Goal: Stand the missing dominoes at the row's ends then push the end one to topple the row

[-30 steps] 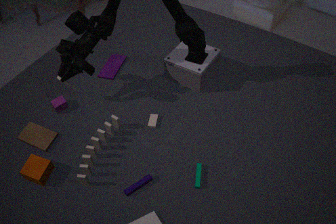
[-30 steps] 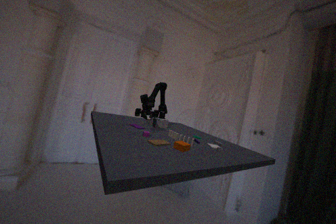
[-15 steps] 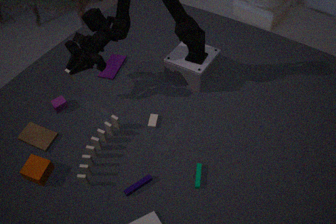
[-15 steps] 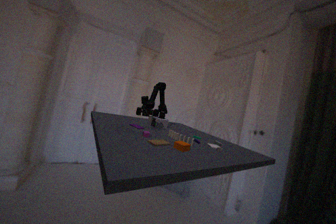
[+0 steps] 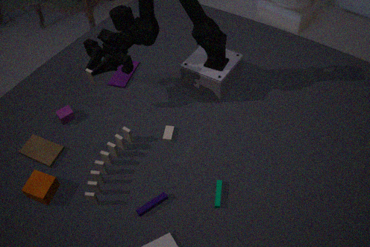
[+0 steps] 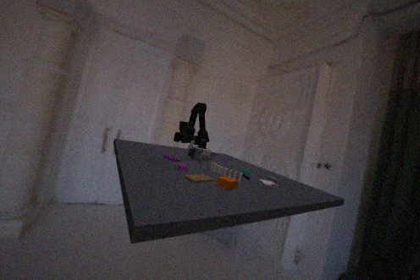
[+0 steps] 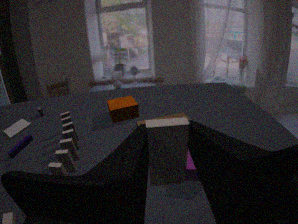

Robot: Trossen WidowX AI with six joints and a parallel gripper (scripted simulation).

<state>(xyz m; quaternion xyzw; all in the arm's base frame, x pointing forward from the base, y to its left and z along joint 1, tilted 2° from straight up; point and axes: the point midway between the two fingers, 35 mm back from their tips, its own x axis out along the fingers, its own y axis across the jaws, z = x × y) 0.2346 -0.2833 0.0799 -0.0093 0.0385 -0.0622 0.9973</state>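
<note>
Right now the purple cube is 140 mm below my gripper tip, 80 mm to the right of it and 80 mm ahead of it. The rest, counted from my gripper tip: purple plate (180 mm behind, 160 mm below, 30 mm to the right); then orange block (330 mm ahead, 140 mm below, 40 mm to the left); then tan flat block (220 mm ahead, 150 mm below, 60 mm to the right).
</note>
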